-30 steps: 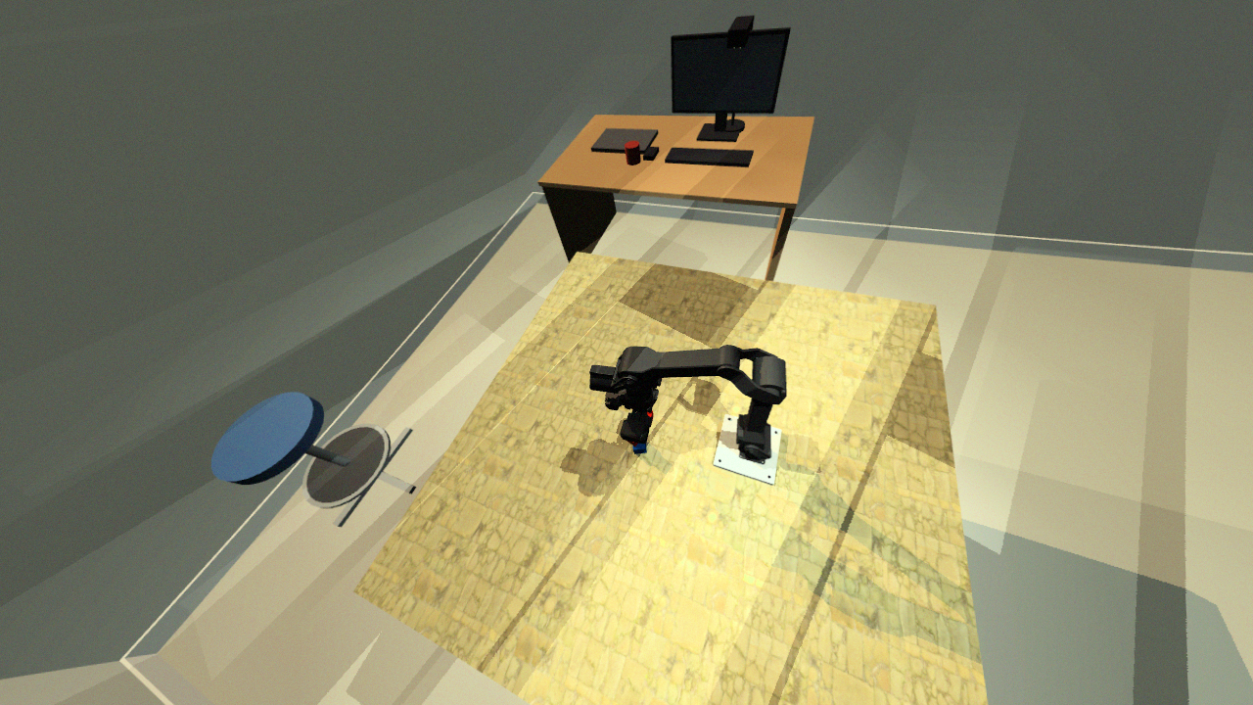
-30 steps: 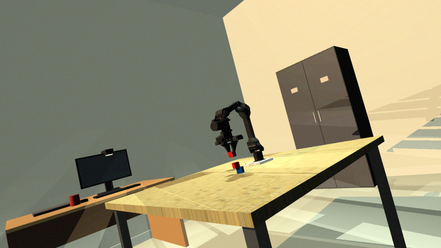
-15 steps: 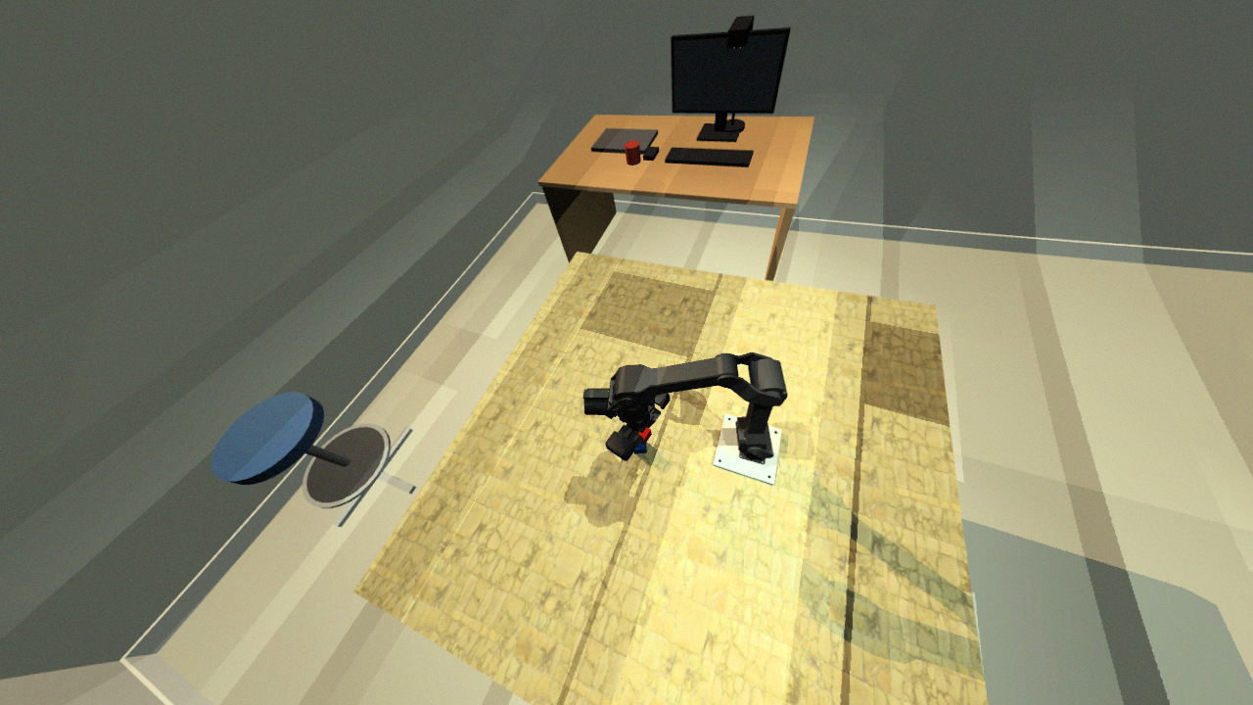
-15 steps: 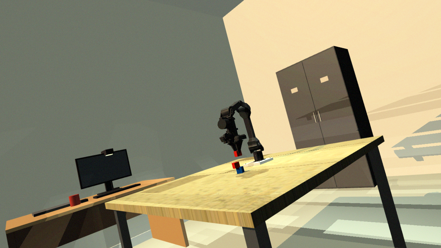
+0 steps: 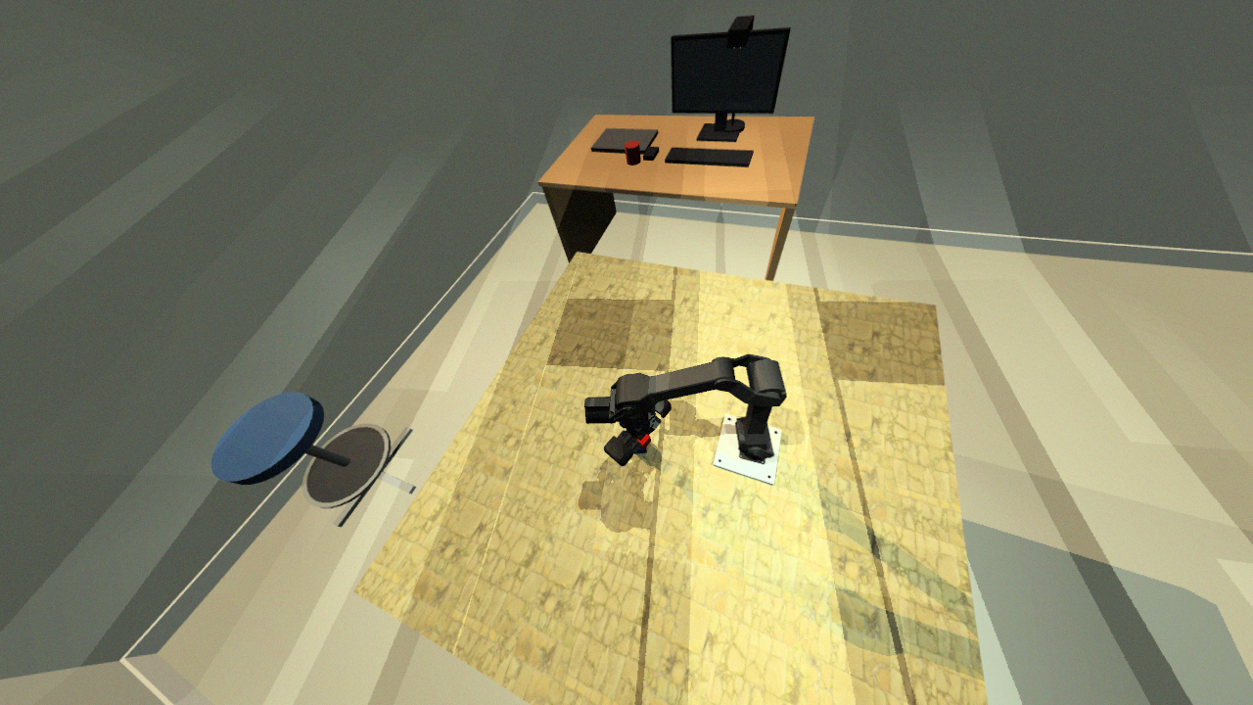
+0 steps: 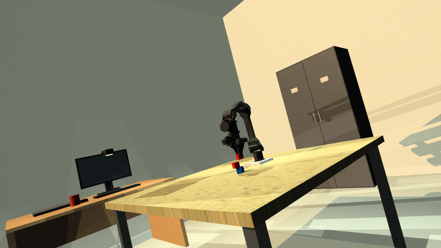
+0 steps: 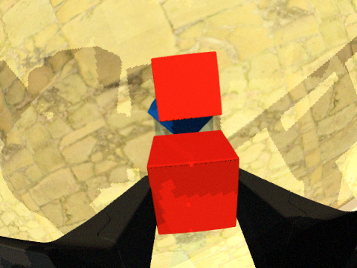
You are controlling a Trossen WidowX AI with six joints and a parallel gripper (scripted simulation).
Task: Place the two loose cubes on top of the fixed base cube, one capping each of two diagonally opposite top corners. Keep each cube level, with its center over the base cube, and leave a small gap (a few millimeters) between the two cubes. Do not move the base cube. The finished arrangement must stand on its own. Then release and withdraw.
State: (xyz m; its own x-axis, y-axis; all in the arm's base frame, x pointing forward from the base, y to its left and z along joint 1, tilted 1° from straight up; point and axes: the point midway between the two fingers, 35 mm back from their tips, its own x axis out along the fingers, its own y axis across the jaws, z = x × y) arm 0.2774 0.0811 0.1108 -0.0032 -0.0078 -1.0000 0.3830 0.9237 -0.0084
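My gripper tip is 80 mm above the blue cube, 20 mm short of it and 10 mm to the left of it.
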